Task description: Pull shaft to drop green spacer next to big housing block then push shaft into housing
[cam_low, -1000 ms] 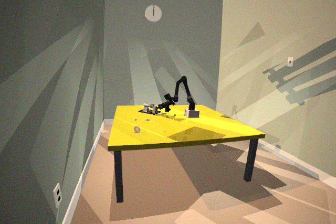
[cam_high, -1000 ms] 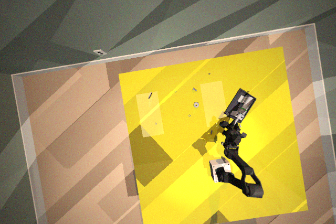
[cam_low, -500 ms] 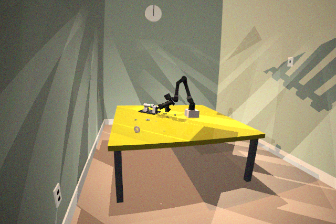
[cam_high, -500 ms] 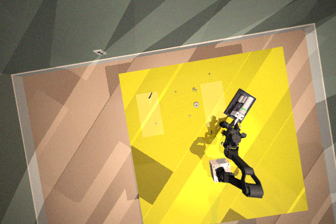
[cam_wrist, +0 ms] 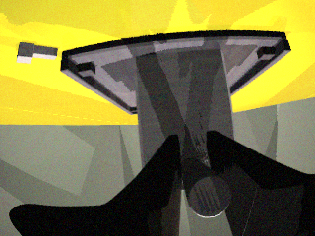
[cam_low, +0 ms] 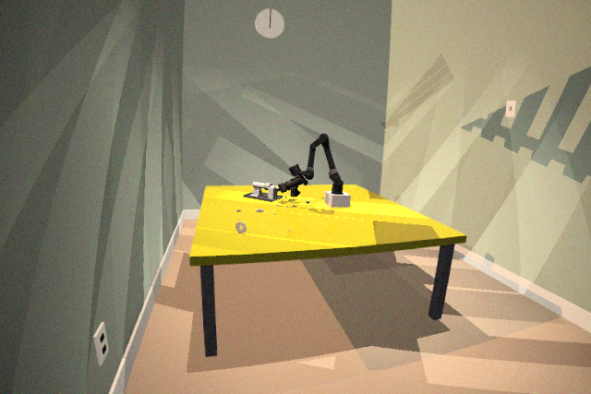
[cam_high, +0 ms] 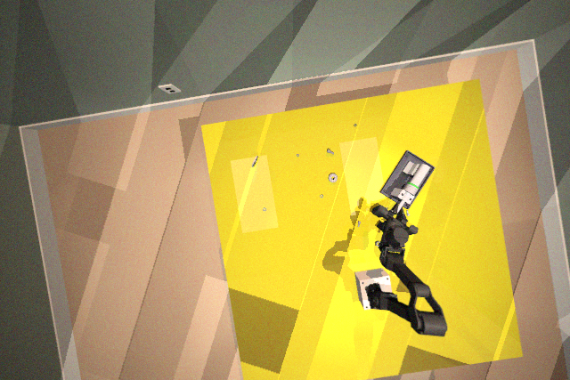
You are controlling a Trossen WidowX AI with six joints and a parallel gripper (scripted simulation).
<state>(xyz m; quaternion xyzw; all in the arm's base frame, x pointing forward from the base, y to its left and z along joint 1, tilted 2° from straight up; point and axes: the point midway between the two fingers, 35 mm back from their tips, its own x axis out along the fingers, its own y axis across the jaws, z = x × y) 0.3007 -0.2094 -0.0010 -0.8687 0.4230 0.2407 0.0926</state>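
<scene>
My gripper tip is 30 mm short of the grey shaft, 40 mm to the left of it and 20 mm below it. Round my gripper tip: green spacer 60 mm ahead, 70 mm to the right, 20 mm above.
</scene>
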